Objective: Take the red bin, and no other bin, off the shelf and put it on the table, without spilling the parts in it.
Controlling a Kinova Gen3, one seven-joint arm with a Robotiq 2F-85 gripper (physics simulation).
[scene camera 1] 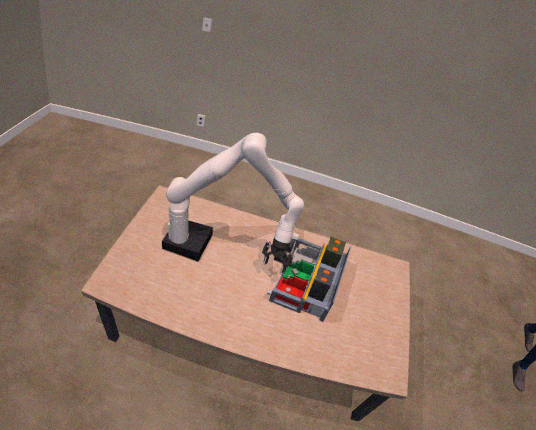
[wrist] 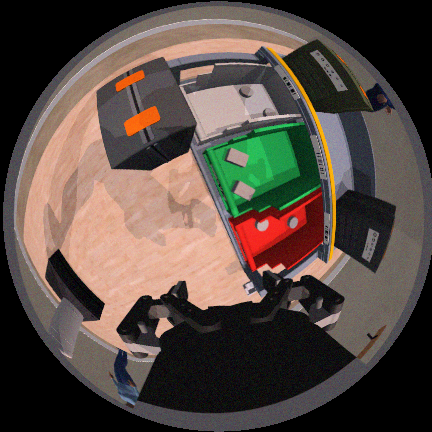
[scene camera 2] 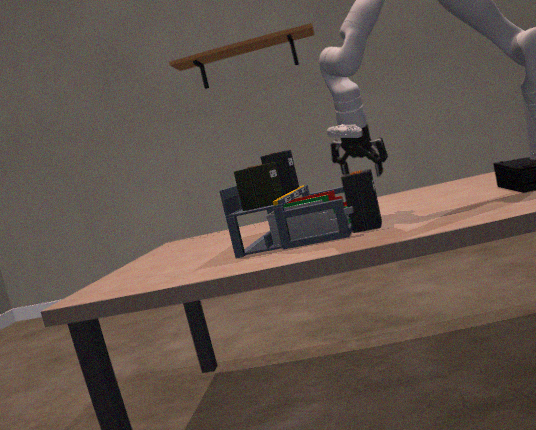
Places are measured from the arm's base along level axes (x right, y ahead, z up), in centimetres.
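Pixels of known places: gripper, fingertip midpoint: [scene camera 1: 273, 268] [wrist: 224, 284]; arm's base, link origin: [scene camera 1: 179, 237] [wrist: 72, 307].
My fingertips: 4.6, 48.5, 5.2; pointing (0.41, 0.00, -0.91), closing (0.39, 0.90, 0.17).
Note:
For each thing: its top centre in the pictures, then the offset to it from my fingertips, as dx, dy, dz. "pt": a spot on its surface instead. Level surfaces: height alone.
- red bin, top centre: [wrist: 301, 235] [scene camera 2: 319, 195] [scene camera 1: 297, 286] +4.0, +12.9, -2.9
- green bin, top centre: [wrist: 290, 162] [scene camera 2: 312, 199] [scene camera 1: 304, 270] -7.1, +14.4, -2.9
- grey bin, top centre: [wrist: 255, 85] [scene camera 2: 305, 205] [scene camera 1: 311, 254] -18.3, +15.5, -2.9
- dark case, top centre: [wrist: 133, 96] [scene camera 2: 356, 172] [scene camera 1: 287, 238] -19.0, +2.2, +2.2
- table, surface height: dz -11.0
- olive case, top centre: [scene camera 2: 255, 166] [scene camera 1: 336, 245] -17.3, +25.3, +8.7
- black case, surface spot: [scene camera 1: 322, 285] pt +9.9, +22.2, +9.7
The red bin [scene camera 1: 295, 286] [wrist: 280, 235] stands upright in the shelf [scene camera 1: 324, 312] [scene camera 2: 236, 235] [wrist: 333, 210], at the end of the row beside the green bin. Two round grey parts [wrist: 262, 225] [wrist: 293, 222] lie in it. In scene camera 2 the near side of the shelf hides most of the red bin. My gripper [scene camera 1: 276, 260] [scene camera 2: 362, 170] [wrist: 224, 284] is open and empty, pointing down above the table on the arm's side of the shelf. It is higher than the bins and apart from the red bin.
The green bin [scene camera 1: 300, 270] [wrist: 265, 160] holds two blocks, and a grey bin [wrist: 225, 105] is beyond it. A dark case [scene camera 2: 363, 202] [wrist: 145, 110] stands on the table [scene camera 1: 215, 310] against the shelf's front. An olive case [scene camera 1: 332, 252] and a black case [scene camera 1: 322, 285] rest behind the yellow-edged rail.

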